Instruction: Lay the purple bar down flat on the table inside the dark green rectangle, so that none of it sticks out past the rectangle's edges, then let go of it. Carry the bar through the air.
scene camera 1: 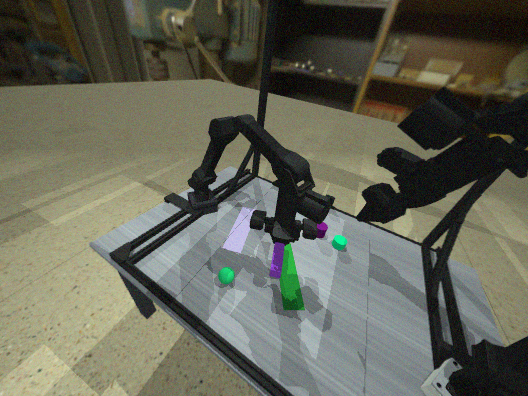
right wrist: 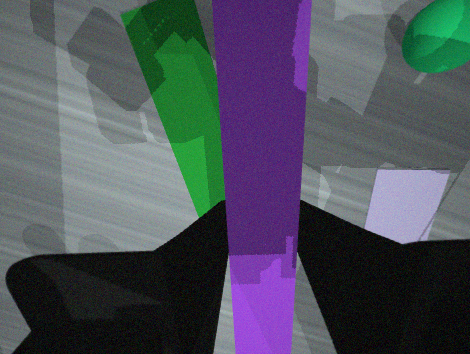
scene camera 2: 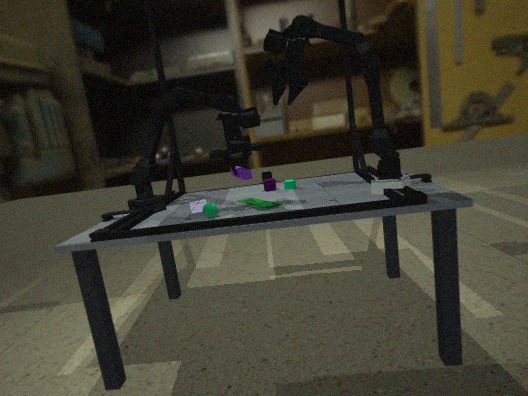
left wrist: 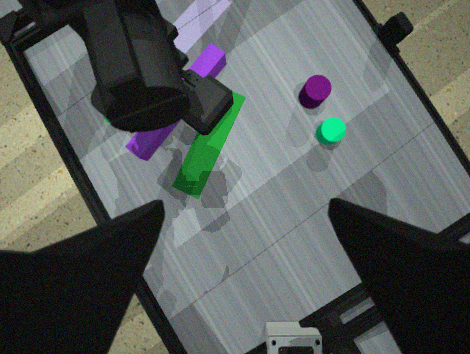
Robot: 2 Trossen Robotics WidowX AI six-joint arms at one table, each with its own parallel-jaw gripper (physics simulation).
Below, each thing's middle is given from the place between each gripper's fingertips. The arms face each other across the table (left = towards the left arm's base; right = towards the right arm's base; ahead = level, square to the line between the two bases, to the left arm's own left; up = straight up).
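The purple bar (right wrist: 262,60) is 21 cm below my left hand, 4 cm ahead of it and 17 cm to the right of it. Counted from my left hand, the green rectangle (scene camera 1: 292,299) is 33 cm below, 2 cm ahead and 13 cm to the right, and the pale lilac rectangle (scene camera 1: 237,237) is 33 cm below, 2 cm behind and 38 cm to the right. The purple cylinder (left wrist: 317,88) is 31 cm below my left hand, 14 cm to the right of it and 22 cm behind it.
As for my right hand, it is 110 mm above the green rectangle, 10 mm past it and 50 mm to the right of it. The purple bar is 10 mm above my right hand. From my right hand, the purple cylinder is 90 mm below, 40 mm to the left and 260 mm behind, while the pale lilac rectangle is 110 mm below, 50 mm behind and 210 mm to the right.
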